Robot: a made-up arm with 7 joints.
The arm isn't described. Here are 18 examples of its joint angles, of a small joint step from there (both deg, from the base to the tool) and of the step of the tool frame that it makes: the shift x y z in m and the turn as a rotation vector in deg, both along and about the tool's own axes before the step.
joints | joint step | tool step
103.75 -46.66 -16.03 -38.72 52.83 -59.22 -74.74 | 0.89 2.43 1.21 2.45 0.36 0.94 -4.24 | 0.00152 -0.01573 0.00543 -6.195 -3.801 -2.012
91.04 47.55 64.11 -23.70 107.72 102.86 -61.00 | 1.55 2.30 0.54 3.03 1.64 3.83 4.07 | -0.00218 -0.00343 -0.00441 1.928 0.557 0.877
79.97 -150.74 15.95 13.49 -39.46 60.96 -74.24 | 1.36 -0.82 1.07 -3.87 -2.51 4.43 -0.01 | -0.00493 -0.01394 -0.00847 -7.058 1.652 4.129
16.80 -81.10 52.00 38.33 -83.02 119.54 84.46 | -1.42 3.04 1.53 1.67 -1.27 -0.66 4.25 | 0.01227 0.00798 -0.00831 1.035 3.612 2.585
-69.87 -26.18 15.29 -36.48 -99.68 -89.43 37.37 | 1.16 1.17 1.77 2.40 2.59 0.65 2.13 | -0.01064 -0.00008 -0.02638 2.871 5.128 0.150
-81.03 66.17 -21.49 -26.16 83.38 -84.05 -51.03 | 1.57 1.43 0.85 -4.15 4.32 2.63 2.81 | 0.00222 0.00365 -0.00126 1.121 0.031 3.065
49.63 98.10 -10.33 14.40 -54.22 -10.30 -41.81 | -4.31 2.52 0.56 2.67 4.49 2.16 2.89 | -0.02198 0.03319 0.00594 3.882 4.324 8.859
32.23 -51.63 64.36 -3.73 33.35 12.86 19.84 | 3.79 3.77 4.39 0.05 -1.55 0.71 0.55 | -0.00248 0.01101 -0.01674 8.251 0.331 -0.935
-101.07 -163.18 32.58 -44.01 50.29 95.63 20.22 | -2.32 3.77 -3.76 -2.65 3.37 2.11 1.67 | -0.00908 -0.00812 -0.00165 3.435 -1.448 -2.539
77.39 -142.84 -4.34 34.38 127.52 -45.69 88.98 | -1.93 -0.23 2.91 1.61 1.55 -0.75 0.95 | 0.02243 0.01104 -0.03445 5.824 2.311 3.749
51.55 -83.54 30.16 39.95 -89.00 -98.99 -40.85 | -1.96 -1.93 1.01 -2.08 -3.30 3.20 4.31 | 0.01551 0.00477 -0.00804 0.032 0.834 5.173
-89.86 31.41 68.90 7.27 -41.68 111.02 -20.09 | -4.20 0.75 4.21 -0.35 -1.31 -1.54 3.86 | 0.01857 -0.00860 0.01219 0.151 -1.229 0.949
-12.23 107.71 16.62 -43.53 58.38 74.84 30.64 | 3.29 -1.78 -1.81 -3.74 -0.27 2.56 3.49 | -0.01037 -0.02174 -0.00694 4.934 0.214 -3.637
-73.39 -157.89 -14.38 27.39 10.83 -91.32 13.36 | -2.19 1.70 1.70 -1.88 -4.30 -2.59 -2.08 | 0.01984 0.00782 0.01789 -2.042 -4.639 2.511
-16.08 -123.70 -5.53 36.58 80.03 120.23 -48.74 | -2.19 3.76 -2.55 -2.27 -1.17 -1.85 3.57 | -0.01528 -0.00048 0.00043 0.290 8.706 0.830
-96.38 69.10 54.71 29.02 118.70 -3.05 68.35 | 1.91 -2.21 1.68 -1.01 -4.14 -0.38 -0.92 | -0.00400 -0.00824 0.02612 -1.505 -4.169 -1.024
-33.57 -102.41 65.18 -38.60 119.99 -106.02 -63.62 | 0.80 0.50 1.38 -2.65 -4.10 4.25 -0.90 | 0.02395 -0.00122 -0.00182 -1.136 -6.563 5.568
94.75 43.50 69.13 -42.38 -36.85 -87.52 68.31 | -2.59 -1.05 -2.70 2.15 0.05 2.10 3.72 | 0.02000 0.00261 -0.03293 2.838 7.207 1.944
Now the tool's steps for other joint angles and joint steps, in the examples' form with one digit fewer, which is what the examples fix.
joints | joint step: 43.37 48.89 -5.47 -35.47 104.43 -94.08 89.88 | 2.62 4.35 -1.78 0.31 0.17 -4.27 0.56
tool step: 0.0083 0.0082 0.0060 -5.26 3.53 0.94
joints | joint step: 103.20 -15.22 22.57 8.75 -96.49 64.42 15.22 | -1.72 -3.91 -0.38 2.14 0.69 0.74 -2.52
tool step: -0.0005 0.0252 0.0282 2.63 -5.77 3.57
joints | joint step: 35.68 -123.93 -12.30 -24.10 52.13 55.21 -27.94 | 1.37 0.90 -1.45 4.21 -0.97 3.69 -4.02
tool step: -0.0035 -0.0226 0.0037 -8.06 -2.68 -0.19
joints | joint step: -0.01 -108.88 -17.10 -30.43 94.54 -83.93 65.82 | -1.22 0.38 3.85 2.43 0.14 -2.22 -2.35
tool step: 0.0196 0.0172 -0.0030 3.13 -5.53 3.05
